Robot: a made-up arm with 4 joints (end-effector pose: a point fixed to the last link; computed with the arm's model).
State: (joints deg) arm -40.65 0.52 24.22 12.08
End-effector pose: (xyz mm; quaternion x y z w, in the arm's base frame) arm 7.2 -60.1 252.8 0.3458 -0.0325 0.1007 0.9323
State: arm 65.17 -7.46 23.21 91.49
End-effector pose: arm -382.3 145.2 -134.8 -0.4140 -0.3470 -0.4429 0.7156
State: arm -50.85 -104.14 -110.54 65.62
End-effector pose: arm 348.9 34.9 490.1 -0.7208 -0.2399 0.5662 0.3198
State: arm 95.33 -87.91 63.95 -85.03
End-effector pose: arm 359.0 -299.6 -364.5 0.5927 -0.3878 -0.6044 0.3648
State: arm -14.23 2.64 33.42 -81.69
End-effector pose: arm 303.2 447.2 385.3 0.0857 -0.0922 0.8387 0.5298
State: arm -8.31 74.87 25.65 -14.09
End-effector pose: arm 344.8 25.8 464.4 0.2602 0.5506 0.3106 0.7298
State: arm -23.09 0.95 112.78 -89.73
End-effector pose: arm -335.4 242.3 390.4 0.0311 0.1979 -0.9606 0.1928
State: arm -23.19 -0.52 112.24 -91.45
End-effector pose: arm -344.6 250.5 374.3 0.0456 0.1958 -0.9589 0.2002
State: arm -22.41 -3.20 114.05 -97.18
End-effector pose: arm -388.7 242.1 326.5 0.0787 0.1797 -0.9458 0.2587
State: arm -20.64 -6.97 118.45 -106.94
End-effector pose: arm -457.2 199.5 237.1 0.1242 0.1419 -0.9102 0.3688
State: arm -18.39 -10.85 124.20 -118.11
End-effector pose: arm -512.0 116.1 127.9 0.1622 0.0879 -0.8488 0.4955
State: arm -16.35 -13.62 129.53 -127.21
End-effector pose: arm -531.7 19.7 43.6 0.1797 0.0378 -0.7810 0.5969
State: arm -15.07 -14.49 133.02 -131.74
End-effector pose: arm -531.6 -46.3 10.8 0.1800 0.0118 -0.7376 0.6507
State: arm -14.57 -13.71 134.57 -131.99
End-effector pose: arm -531.1 -69.9 19.2 0.1725 0.0105 -0.7273 0.6642
